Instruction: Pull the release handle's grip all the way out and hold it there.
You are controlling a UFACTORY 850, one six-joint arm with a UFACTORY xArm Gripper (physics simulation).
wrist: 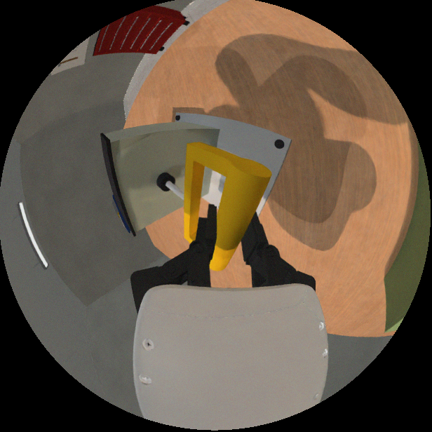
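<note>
The yellow release handle (243, 200) is a D-shaped loop with a thick round grip bar, near the middle of the wrist view. My gripper (228, 218) is shut on the grip bar, one black finger on each side, the left finger passing through the loop's opening. A thin light rod (176, 191) with a black collar (165, 181) runs from the housing's face toward the handle and is partly hidden behind it. The grey-green housing (150, 165) stands on a grey base plate (245, 137) behind the handle.
The base plate is fixed on a wooden table top (310, 270), with dark arm shadows at the right. A dark panel (117, 185) edges the housing's left side. A red slatted object (137, 32) is at the top left. Grey floor (60, 165) lies beyond the table at the left.
</note>
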